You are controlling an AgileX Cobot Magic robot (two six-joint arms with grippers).
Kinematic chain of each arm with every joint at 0, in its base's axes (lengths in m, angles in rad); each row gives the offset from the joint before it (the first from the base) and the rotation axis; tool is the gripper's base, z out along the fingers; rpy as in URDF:
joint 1: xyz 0 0 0.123 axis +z
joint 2: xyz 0 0 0 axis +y
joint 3: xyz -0.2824 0 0.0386 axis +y
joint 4: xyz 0.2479 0 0.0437 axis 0.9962 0 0.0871
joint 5: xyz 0 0 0 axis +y
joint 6: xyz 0.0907 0 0.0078 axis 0.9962 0 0.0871
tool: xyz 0 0 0 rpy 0 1.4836 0
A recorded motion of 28 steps. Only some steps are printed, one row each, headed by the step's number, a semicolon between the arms.
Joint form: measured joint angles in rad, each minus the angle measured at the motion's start. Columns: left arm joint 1, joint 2, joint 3, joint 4, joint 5, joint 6; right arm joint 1, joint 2, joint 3, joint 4, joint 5, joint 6.
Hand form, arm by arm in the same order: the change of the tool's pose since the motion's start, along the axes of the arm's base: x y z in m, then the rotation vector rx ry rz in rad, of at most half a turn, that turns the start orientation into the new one. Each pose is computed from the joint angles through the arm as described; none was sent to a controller.
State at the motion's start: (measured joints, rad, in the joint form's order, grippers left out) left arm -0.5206 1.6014 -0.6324 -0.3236 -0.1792 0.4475; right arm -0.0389 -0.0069 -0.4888 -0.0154 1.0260 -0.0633
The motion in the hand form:
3: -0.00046 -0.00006 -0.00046 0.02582 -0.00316 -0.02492; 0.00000 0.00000 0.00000 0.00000 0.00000 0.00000
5: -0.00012 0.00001 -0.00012 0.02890 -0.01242 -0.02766; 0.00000 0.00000 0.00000 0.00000 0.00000 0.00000
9: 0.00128 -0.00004 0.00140 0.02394 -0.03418 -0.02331; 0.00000 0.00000 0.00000 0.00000 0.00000 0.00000
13: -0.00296 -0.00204 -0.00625 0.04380 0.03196 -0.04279; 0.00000 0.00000 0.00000 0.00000 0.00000 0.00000
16: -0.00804 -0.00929 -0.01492 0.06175 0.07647 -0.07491; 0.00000 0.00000 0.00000 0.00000 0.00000 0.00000
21: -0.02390 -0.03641 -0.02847 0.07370 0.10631 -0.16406; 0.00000 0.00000 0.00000 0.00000 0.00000 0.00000
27: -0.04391 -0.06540 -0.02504 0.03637 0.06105 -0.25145; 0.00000 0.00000 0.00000 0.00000 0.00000 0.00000
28: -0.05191 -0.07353 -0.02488 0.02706 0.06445 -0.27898; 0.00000 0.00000 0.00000 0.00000 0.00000 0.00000
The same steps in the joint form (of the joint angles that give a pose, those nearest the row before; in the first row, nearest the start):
3: 0.0000 0.0000 -0.0006 0.0009 0.0093 0.0341; 0.0000 0.0000 0.0000 0.0000 0.0000 0.0000
5: 0.0000 0.0000 0.0002 0.0008 0.0012 0.0411; 0.0000 0.0000 0.0000 0.0000 0.0000 0.0000
9: 0.0000 0.0000 0.0002 0.0010 -0.0216 0.0417; 0.0000 0.0000 0.0000 0.0000 0.0000 0.0000
13: -0.0076 0.0133 0.0002 0.0009 0.0359 0.0408; 0.0000 0.0000 0.0000 0.0000 0.0000 0.0000
16: -0.0356 0.0379 0.0002 -0.0002 0.0605 0.0401; 0.0000 0.0000 0.0000 0.0000 0.0000 0.0000
21: -0.1453 0.0881 0.0002 -0.0063 0.0419 0.0228; 0.0000 0.0000 0.0000 0.0000 0.0000 0.0000
27: -0.2706 0.0890 0.0002 -0.0117 -0.0193 -0.0087; 0.0000 0.0000 0.0000 0.0000 0.0000 0.0000
28: -0.3094 0.0890 0.0002 -0.0127 -0.0219 -0.0234; 0.0000 0.0000 0.0000 0.0000 0.0000 0.0000

